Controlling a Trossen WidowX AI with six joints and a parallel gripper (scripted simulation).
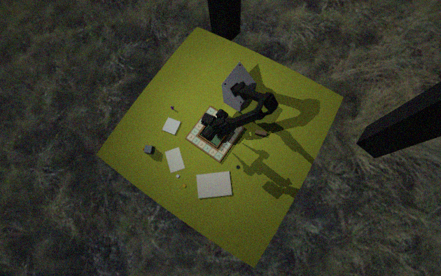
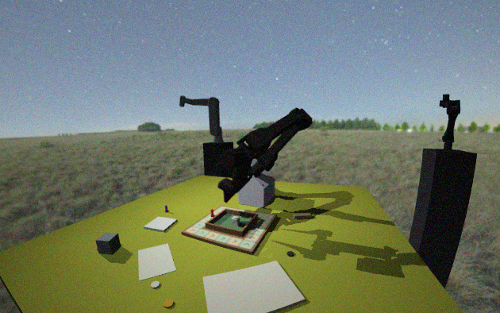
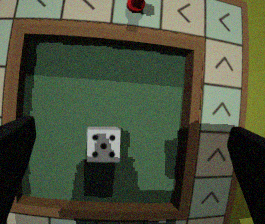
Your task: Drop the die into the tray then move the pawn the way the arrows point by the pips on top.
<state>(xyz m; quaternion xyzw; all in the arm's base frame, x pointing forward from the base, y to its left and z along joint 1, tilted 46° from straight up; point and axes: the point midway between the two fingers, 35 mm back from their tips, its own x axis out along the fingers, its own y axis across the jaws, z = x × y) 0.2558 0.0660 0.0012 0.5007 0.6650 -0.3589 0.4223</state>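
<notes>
My gripper tip is now 100 mm to the left of the red pawn and 90 mm above it. Also, from my gripper tip: grey die (90 mm below, 20 mm to the left, 10 mm ahead); then green dice tray (110 mm below, 10 mm to the left, 10 mm ahead); then black disc (270 mm to the left, 120 mm below, 80 mm ahead).
</notes>
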